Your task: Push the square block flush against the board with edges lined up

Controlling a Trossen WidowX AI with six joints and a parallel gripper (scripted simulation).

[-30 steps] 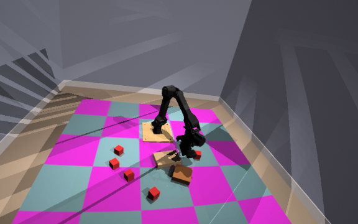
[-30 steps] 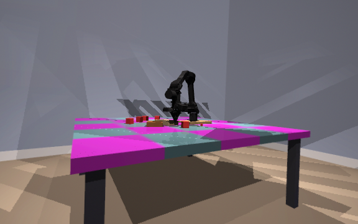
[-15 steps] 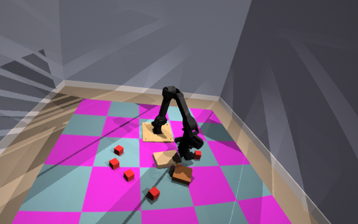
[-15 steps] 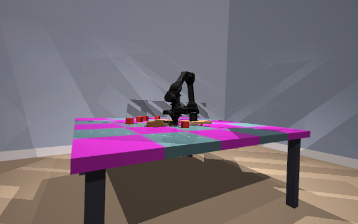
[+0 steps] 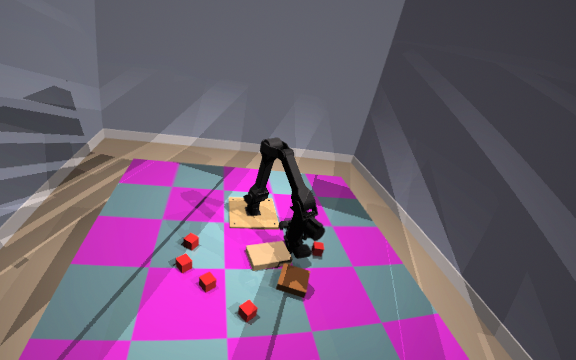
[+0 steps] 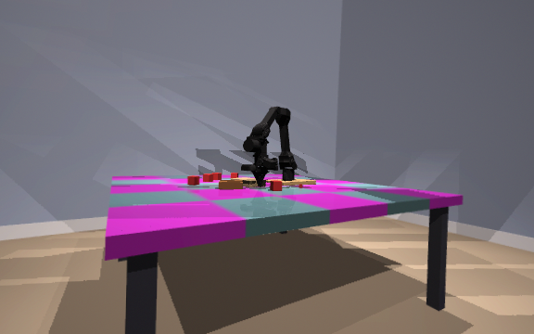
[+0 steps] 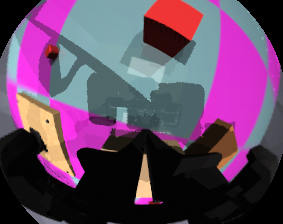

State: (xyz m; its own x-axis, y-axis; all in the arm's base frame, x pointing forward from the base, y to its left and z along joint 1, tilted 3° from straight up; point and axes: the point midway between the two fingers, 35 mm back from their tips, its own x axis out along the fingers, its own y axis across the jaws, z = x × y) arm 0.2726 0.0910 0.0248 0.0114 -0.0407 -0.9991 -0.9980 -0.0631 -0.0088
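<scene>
Right now the tan board is 9 cm to the right of my gripper tip, 1 cm ahead of it and 1 cm above it. The rest, counted from my gripper tip: square block: 14 cm ahead, 4 cm to the right, 1 cm above.
</scene>
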